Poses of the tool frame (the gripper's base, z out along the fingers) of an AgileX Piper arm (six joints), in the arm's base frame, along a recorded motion.
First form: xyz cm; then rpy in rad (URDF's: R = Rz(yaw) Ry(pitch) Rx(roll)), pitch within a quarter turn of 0, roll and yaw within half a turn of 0.
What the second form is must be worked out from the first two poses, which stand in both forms.
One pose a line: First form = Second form
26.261, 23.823, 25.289, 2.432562, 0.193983, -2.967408 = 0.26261, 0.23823, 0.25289, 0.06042, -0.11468, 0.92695, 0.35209
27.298, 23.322, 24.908, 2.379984, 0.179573, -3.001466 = 0.27298, 0.23322, 0.24908, 0.05712, -0.09797, 0.92002, 0.37509
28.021, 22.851, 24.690, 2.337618, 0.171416, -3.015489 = 0.28021, 0.22851, 0.24690, 0.05406, -0.09120, 0.91297, 0.39400
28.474, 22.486, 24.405, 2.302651, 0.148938, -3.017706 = 0.28474, 0.22486, 0.24405, 0.04268, -0.08662, 0.90715, 0.40958
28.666, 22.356, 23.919, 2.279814, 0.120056, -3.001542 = 0.28666, 0.22356, 0.23919, 0.02520, -0.08845, 0.90298, 0.41972
